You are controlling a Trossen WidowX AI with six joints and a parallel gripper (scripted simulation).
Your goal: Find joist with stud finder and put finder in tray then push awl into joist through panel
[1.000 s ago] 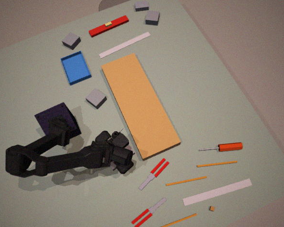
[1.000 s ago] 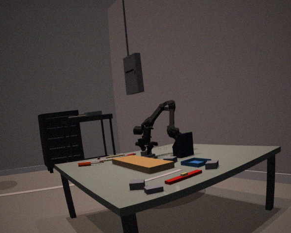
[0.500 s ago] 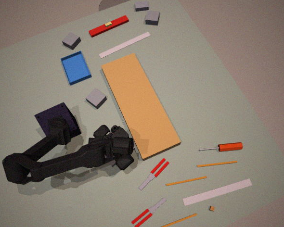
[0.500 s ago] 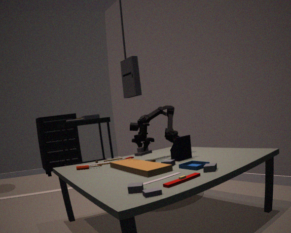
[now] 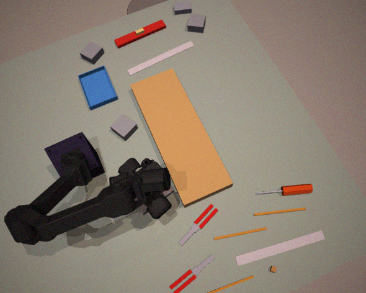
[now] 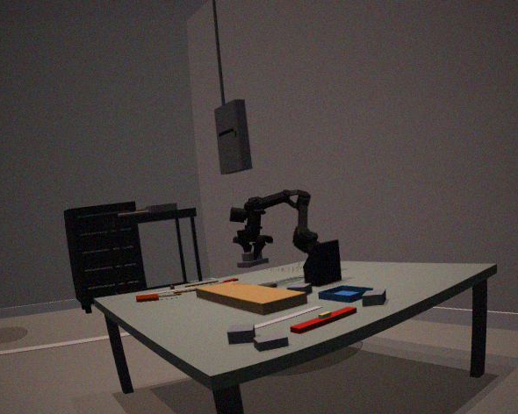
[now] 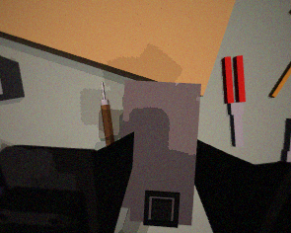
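My gripper tip is 4 cm past the square light, 1 cm to the left of it and 3 cm below it. Also, from my gripper tip: awl (10 cm to the left, 12 cm below); then stud finder (2 cm behind, 1 cm to the right, 2 cm above); then blue tray (6 cm behind, 53 cm to the left, 11 cm below).
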